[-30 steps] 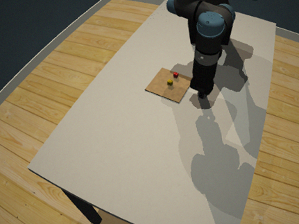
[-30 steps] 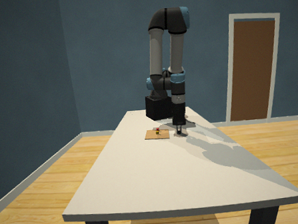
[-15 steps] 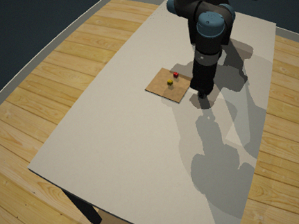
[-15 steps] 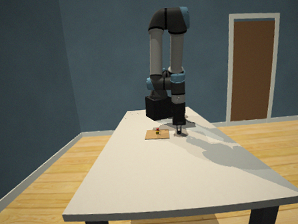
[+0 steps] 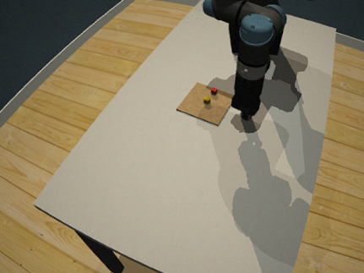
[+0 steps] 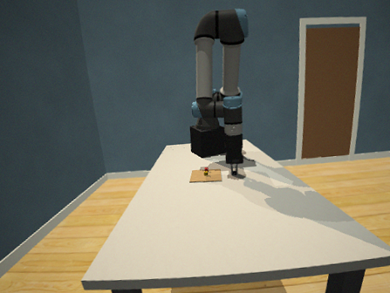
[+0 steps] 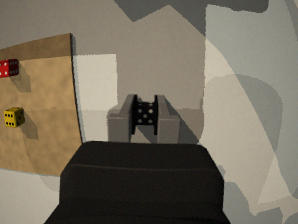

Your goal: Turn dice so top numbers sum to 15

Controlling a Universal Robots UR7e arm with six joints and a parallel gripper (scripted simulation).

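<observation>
My hand is 13 cm to the left of the yellow die, 1 cm past it and 1 cm above it. The rest, counted from my hand: black die (1 cm below); red die (13 cm to the right, 6 cm behind, 1 cm below); brown mat (13 cm to the right, 2 cm below, 1 cm behind).
</observation>
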